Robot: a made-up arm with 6 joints.
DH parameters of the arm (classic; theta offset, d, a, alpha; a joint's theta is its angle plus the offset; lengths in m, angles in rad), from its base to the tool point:
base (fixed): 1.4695 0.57 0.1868 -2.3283
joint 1: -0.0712 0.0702 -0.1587 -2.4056
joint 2: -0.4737 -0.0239 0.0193 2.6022
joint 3: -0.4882 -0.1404 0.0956 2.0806
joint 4: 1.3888 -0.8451 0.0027 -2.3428
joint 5: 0 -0.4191 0.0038 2.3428
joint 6: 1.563 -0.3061 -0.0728 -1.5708
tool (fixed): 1.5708 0.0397 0 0
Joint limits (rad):
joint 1: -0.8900..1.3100
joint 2: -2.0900..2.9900
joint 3: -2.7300..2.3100
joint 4: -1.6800..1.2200
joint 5: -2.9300..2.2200
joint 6: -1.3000..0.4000
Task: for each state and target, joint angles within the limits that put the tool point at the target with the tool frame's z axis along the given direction. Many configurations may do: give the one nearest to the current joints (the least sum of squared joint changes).
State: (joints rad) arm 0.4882 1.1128 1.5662 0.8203 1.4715 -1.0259
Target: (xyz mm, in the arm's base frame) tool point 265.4 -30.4 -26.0 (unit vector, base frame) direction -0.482 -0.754 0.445
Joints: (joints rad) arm 1.0450 1.2725 0.9680 0.9089 1.1130 -0.9451
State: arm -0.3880 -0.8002 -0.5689 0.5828 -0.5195 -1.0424
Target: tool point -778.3 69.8 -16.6 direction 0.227 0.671 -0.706
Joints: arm 0.1529 -1.5220 -1.3952 0.9693 -0.2484 -0.2560
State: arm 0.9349 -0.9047 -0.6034 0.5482 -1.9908 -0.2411
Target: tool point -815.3 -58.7 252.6 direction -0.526 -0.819 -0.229
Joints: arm 1.3100 -1.2863 -0.6334 -0.0095 -1.4983 -0.6109
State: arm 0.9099 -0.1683 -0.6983 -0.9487 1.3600 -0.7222
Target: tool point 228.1 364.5 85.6 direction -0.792 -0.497 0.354
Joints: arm 0.8111 0.2145 -1.0536 -0.9957 1.6007 -0.2537
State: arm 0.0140 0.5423 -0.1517 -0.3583 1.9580 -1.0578
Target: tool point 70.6 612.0 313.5 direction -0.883 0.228 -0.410
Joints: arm -0.6448 0.8397 0.2328 -0.4219 2.1520 -1.3000
